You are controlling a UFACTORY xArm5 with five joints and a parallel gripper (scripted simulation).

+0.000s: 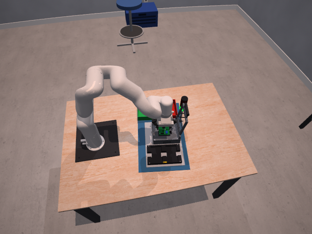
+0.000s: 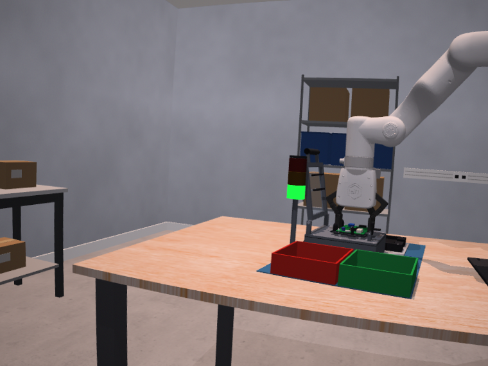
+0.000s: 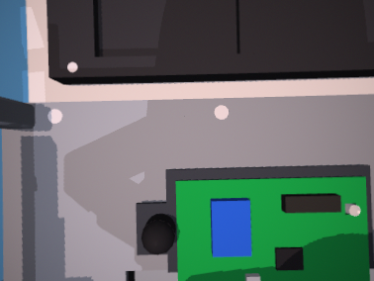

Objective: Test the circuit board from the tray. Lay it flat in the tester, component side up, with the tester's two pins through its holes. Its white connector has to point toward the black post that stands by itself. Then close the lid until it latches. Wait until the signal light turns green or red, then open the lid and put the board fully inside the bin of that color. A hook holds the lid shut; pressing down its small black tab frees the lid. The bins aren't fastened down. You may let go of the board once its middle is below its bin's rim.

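Right now the green circuit board is 10 mm below my hand. Also, from my hand: red bin (200 mm to the left, 70 mm below, 60 mm ahead); lid (120 mm ahead, 100 mm above, 10 mm to the right); green bin (210 mm to the left, 90 mm behind, 70 mm below).
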